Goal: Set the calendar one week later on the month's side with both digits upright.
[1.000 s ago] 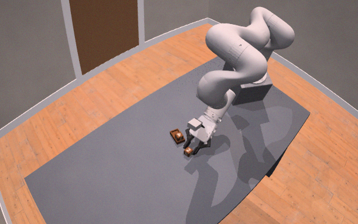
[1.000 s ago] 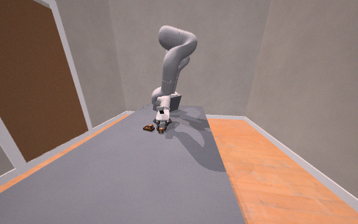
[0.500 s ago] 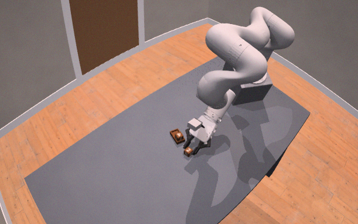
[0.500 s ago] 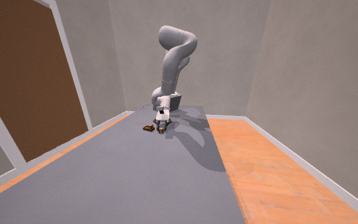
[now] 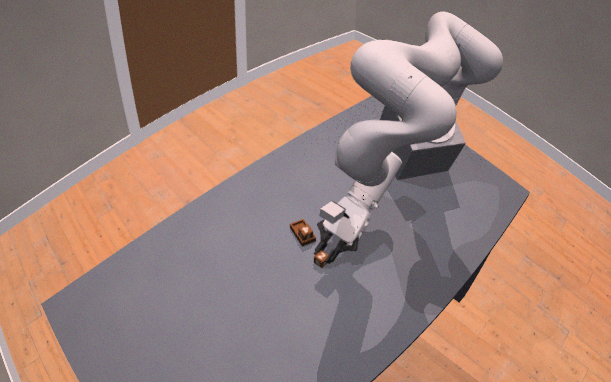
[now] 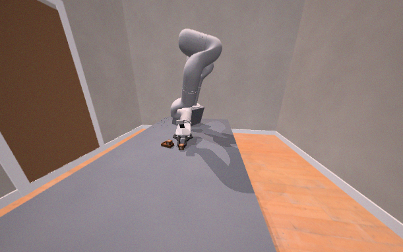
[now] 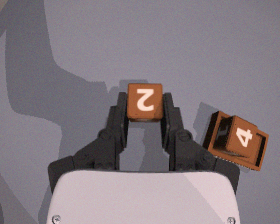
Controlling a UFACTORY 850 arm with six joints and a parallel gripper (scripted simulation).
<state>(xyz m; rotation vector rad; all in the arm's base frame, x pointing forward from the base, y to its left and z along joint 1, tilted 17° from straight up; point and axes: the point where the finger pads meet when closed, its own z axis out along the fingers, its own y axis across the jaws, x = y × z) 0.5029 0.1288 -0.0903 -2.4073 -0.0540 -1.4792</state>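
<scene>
Now: the brown wooden calendar tray 100 mm to the right of my hand and 20 mm below it. Round my hand: number cube: 20 mm ahead, 10 mm below.
</scene>
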